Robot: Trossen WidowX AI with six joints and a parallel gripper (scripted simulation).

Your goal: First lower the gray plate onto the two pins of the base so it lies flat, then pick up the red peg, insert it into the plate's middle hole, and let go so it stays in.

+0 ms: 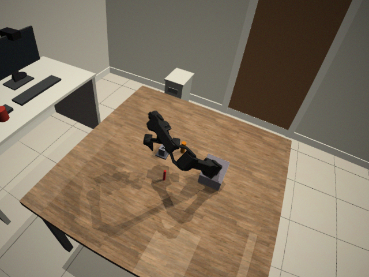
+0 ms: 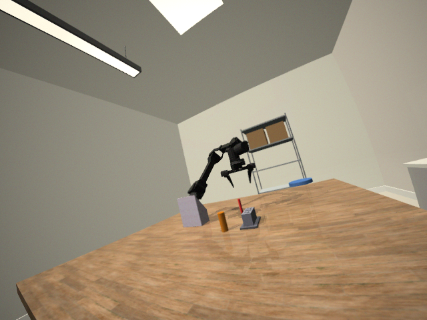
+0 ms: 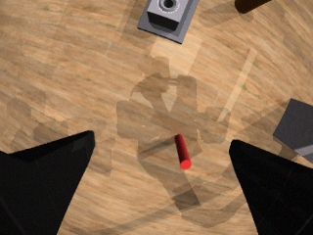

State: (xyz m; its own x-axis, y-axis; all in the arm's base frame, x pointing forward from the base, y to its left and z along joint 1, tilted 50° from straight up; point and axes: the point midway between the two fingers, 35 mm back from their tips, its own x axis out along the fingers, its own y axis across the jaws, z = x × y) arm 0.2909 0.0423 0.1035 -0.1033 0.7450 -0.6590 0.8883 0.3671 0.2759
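My gripper tip is now 120 mm above the red peg, 60 mm past it and 40 mm to the right of it. Round my gripper tip: orange cylinder 210 mm to the right, 120 mm below, 40 mm behind; then gray plate 140 mm to the right, 110 mm below, 60 mm ahead; then dark base 150 mm below, 140 mm to the right, 60 mm ahead.
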